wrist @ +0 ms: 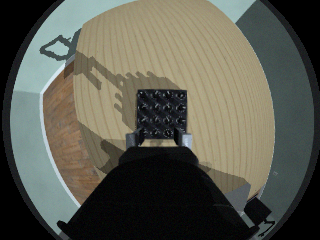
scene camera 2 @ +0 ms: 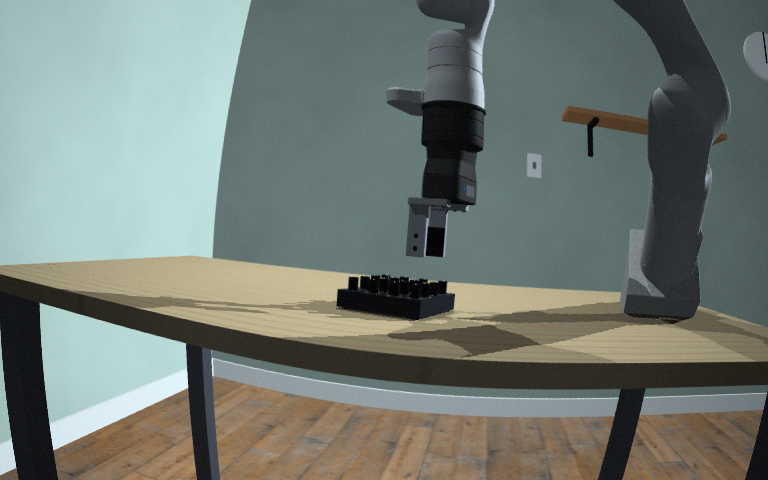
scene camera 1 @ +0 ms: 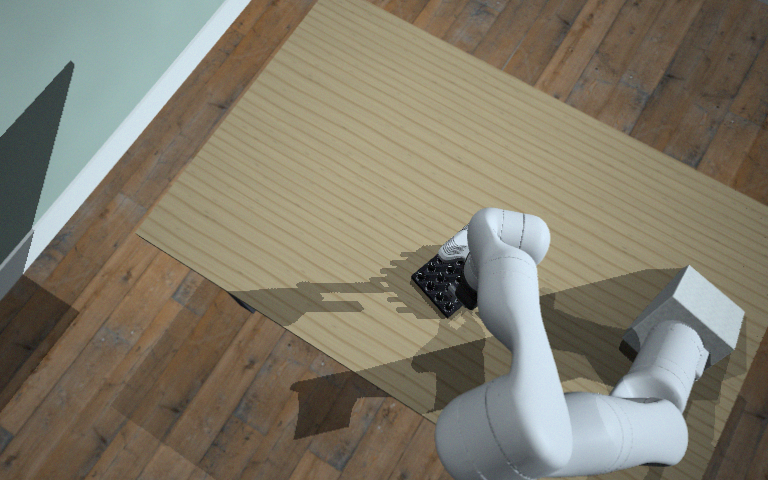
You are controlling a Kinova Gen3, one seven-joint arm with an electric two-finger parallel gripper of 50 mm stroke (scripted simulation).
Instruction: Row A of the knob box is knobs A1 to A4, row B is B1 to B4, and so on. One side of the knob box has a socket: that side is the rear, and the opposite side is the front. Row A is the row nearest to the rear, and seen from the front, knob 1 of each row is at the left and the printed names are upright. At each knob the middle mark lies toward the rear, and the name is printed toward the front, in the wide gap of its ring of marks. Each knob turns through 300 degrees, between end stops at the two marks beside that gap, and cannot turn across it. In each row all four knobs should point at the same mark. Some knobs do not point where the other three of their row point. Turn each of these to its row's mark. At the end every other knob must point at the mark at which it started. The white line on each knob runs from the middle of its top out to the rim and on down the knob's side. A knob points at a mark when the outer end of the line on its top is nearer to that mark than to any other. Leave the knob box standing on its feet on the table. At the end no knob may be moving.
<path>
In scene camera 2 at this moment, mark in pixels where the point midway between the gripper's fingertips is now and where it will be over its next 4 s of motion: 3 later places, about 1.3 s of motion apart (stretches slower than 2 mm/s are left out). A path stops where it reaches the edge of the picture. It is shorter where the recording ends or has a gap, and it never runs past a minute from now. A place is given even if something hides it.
My gripper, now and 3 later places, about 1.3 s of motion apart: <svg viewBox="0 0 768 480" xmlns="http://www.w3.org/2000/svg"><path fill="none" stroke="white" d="M425 256L448 260L427 242L388 241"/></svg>
</path>
